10 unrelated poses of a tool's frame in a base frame.
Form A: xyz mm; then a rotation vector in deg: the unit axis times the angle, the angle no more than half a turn.
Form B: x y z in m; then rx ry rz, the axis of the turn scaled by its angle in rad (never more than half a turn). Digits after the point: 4 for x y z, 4 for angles.
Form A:
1: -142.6 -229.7 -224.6 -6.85 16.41 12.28
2: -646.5 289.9 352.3 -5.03 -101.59 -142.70
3: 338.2 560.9 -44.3 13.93 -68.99 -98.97
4: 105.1 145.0 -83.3 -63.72 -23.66 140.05
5: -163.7 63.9 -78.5 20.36 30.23 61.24
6: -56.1 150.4 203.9 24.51 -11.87 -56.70
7: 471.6 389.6 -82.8 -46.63 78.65 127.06
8: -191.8 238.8 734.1 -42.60 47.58 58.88
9: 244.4 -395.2 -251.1 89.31 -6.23 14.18
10: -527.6 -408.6 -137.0 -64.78 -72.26 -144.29
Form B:
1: -0.1426 -0.2297 -0.2246 -0.1196 0.2864 0.2143
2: -0.6465 0.2899 0.3523 -0.0878 -1.7731 -2.4906
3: 0.3382 0.5609 -0.0443 0.2431 -1.2041 -1.7274
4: 0.1051 0.1450 -0.0833 -1.1121 -0.4129 2.4443
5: -0.1637 0.0639 -0.0785 0.3553 0.5276 1.0688
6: -0.0561 0.1504 0.2039 0.4278 -0.2072 -0.9896
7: 0.4716 0.3896 -0.0828 -0.8138 1.3727 2.2176
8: -0.1918 0.2388 0.7341 -0.7435 0.8304 1.0276
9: 0.2444 -0.3952 -0.2511 1.5588 -0.1087 0.2475
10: -0.5276 -0.4086 -0.1370 -1.1306 -1.2612 -2.5183
